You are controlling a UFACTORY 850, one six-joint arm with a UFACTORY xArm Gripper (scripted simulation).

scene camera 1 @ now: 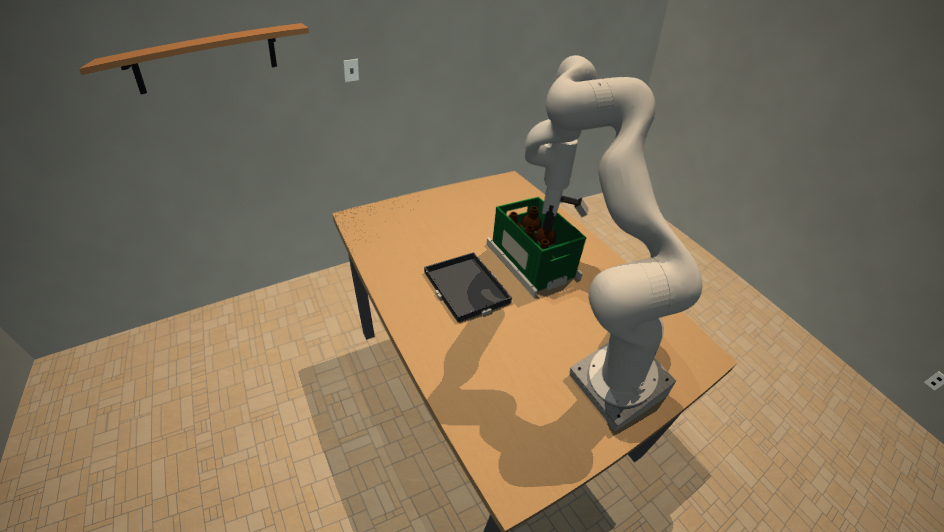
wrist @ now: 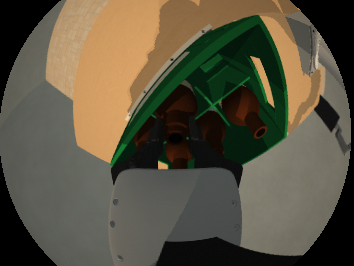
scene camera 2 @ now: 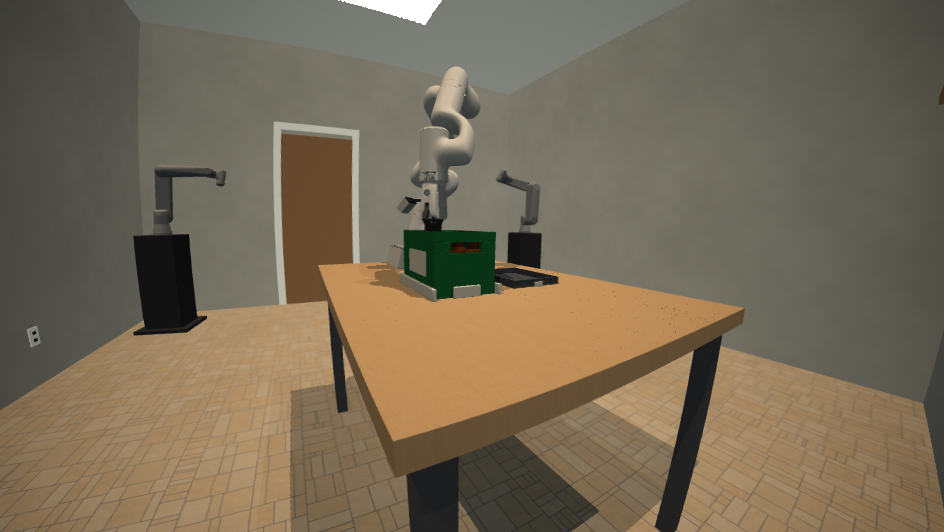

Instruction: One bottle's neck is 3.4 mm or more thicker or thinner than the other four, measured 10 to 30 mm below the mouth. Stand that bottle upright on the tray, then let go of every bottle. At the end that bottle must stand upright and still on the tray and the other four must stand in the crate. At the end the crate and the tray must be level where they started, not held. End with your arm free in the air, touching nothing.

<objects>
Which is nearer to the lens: the green crate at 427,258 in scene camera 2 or the black tray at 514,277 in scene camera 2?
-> The green crate.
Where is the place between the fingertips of my gripper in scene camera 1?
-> At 547,227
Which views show the green crate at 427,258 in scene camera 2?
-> Scene camera 1, the wrist view and scene camera 2: all of them.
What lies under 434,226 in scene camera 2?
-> My gripper.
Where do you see a black tray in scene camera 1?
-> At 467,286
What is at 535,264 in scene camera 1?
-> A green crate.
</objects>
